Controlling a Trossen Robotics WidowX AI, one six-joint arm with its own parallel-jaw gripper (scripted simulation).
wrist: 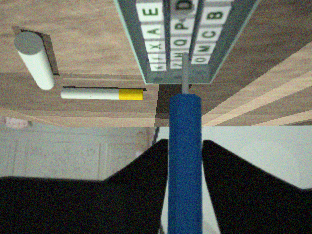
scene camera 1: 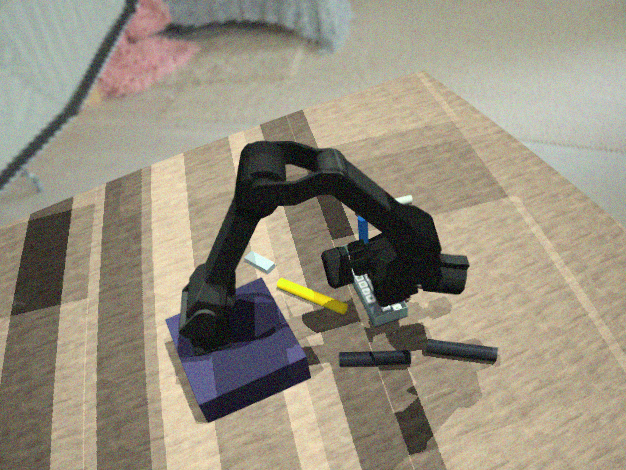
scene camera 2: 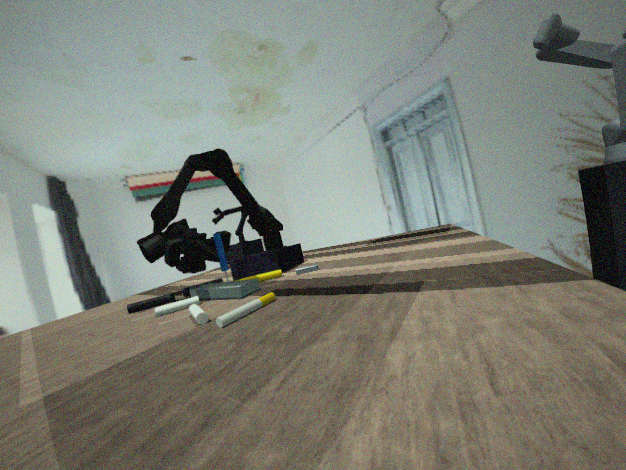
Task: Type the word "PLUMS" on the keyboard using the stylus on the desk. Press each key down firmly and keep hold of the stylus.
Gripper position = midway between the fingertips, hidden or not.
Note:
I see my gripper [scene camera 1: 363, 243], a white-and-yellow marker [wrist: 74, 93], a yellow marker [scene camera 1: 310, 295] and a white cylinder [wrist: 29, 45].
My gripper shows as well in the wrist view [wrist: 185, 147] and in scene camera 2 [scene camera 2: 222, 259]. The wrist view misses the yellow marker: it is out of frame.

